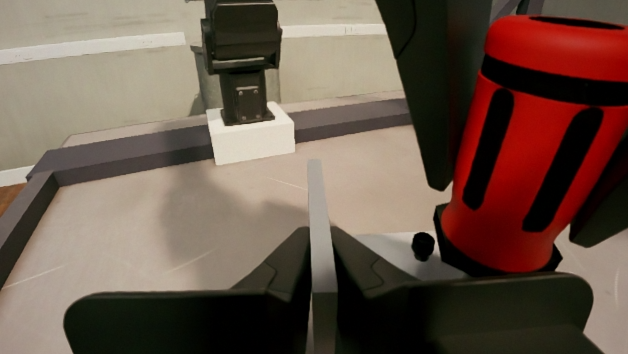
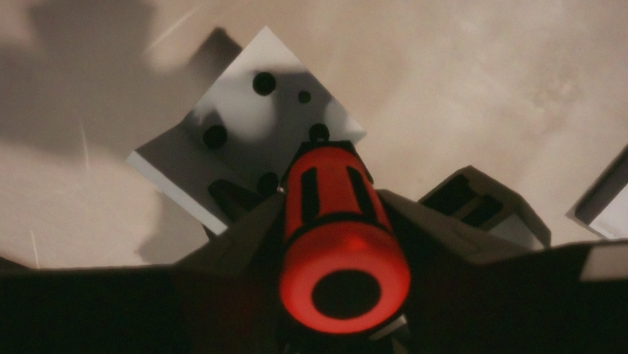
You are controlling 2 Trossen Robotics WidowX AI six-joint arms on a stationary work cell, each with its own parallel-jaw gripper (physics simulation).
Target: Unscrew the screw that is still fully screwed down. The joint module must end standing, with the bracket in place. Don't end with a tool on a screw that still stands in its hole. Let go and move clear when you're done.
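Places are measured from the left arm's base along level axes (x ahead, y left, z up), in millimetres.
Where they show: left gripper, fingertip midpoint: (image 1: pixel 317 237) (image 2: pixel 207 189); right gripper, fingertip midpoint: (image 1: pixel 504 208) (image 2: pixel 329 204); right arm's base, link origin: (image 1: pixel 246 115).
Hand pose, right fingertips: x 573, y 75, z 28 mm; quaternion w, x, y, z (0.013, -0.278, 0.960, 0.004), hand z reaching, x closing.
Observation:
Things, the pixels of their centre, and the offset from my right fingertips. "spot": a spot on its surface instead.
- pale bracket, body centre: (image 1: pixel 400 258) (image 2: pixel 264 142) 28 mm ahead, 6 mm left, 42 mm down
- red screwdriver, body centre: (image 1: pixel 499 219) (image 2: pixel 328 189) 2 mm ahead, 2 mm right, 5 mm down
- pale tray, surface spot: (image 2: pixel 612 215) spot: 254 mm back, 61 mm right, 122 mm down
- white block, body centre: (image 1: pixel 248 129) 351 mm ahead, 33 mm left, 106 mm down
A pale bracket (image 1: pixel 316 195) (image 2: pixel 240 120) with an upright flange bears several dark screws; one screw (image 1: pixel 423 246) stands beside the driver. My left gripper (image 1: pixel 317 237) is shut on the bracket's flange, with the thin plate between its fingers. My right gripper (image 1: pixel 504 208) (image 2: pixel 329 204) is shut on a red screwdriver (image 1: pixel 535 150) (image 2: pixel 332 200) with black grips. The driver is over the bracket, near a screw (image 2: pixel 319 131) at its right side. Its tip is hidden, so contact with a screw cannot be told. The joint module under the bracket is mostly hidden.
A dark block with recesses (image 2: pixel 522 215) lies right of the bracket, and a pale tray (image 2: pixel 612 215) stands at the far right. A black arm base stands on a white block (image 1: pixel 255 142) by the table's dark raised edge (image 1: pixel 135 155).

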